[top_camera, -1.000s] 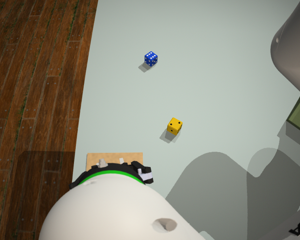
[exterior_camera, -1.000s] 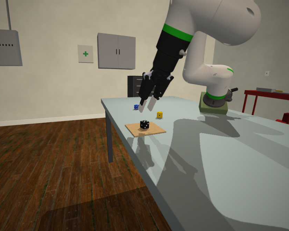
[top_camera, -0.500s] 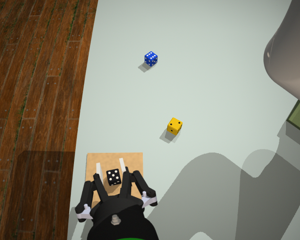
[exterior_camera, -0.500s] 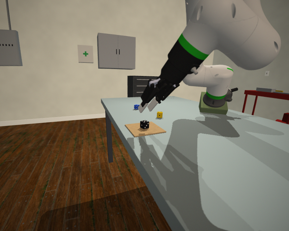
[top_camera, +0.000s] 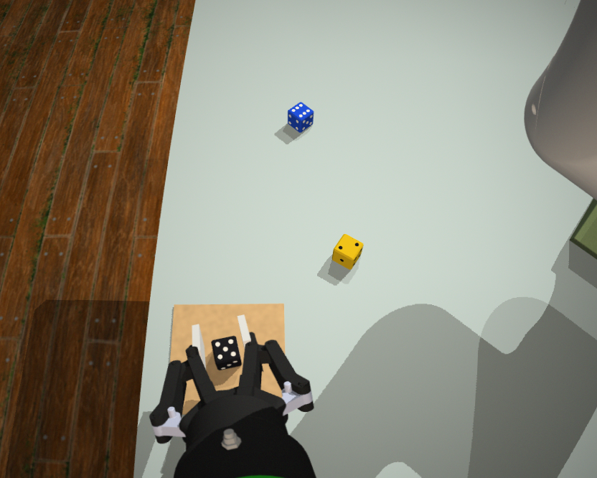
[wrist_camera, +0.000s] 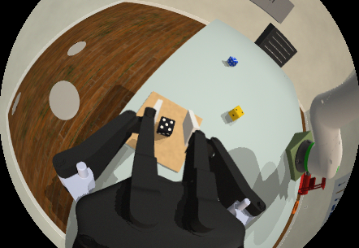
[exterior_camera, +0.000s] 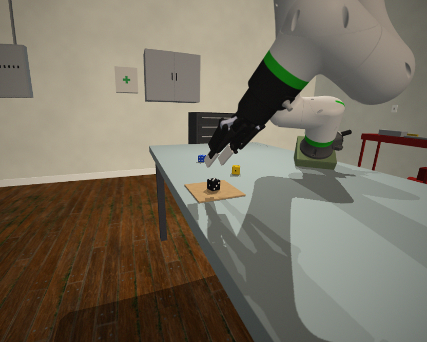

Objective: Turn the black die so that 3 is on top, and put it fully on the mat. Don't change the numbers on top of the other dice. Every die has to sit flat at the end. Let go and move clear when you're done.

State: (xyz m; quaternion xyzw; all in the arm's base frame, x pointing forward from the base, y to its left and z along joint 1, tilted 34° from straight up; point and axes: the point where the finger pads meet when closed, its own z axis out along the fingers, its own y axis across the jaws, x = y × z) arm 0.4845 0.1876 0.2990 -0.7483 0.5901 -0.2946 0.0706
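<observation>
My gripper is now 9 cm above the black die, 2 cm to the left of it and 1 cm short of it. Also, from my hand: yellow die: 19 cm to the right, 10 cm behind, 9 cm below; blue die: 41 cm to the right, 9 cm below, 2 cm ahead; tan mat: 11 cm below, 2 cm to the right, 1 cm ahead.
</observation>
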